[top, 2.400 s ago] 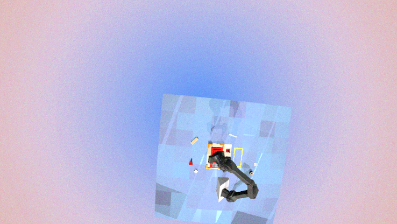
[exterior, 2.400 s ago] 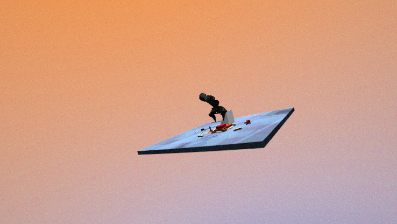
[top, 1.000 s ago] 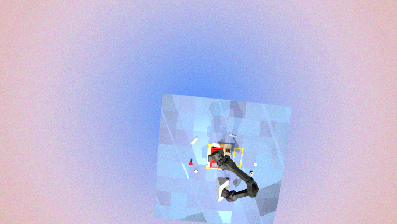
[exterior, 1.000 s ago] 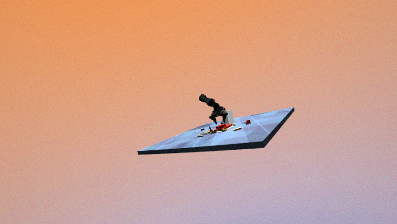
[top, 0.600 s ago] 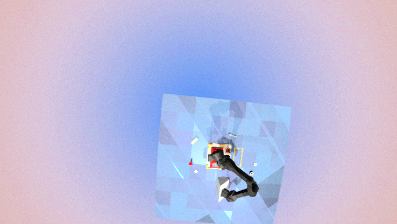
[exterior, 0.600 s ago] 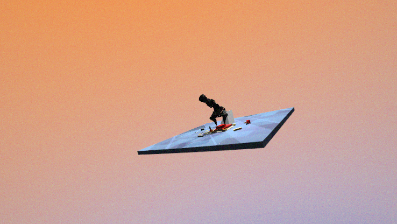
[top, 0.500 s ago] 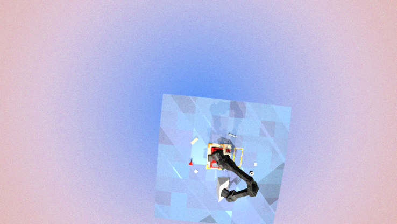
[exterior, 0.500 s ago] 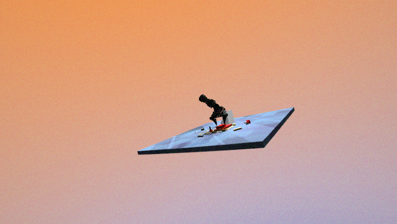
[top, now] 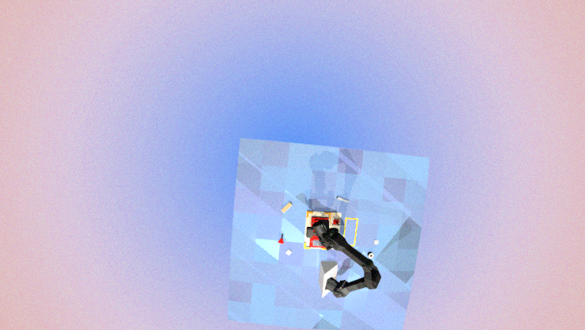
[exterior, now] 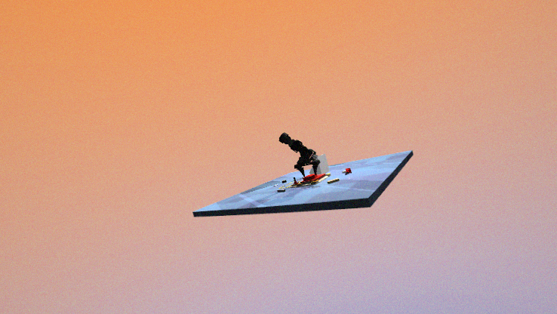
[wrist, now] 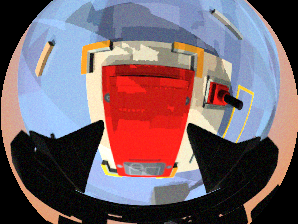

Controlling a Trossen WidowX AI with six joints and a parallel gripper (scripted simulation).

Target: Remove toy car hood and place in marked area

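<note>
Right now the hood is 1 cm below my gripper tip. The rest, counted from my gripper tip: tan block 8 cm ahead, 23 cm to the left, 4 cm below; then wheel 14 cm behind, 39 cm to the right, 4 cm below; then grey bar 20 cm ahead, 12 cm to the right, 4 cm below.
</note>
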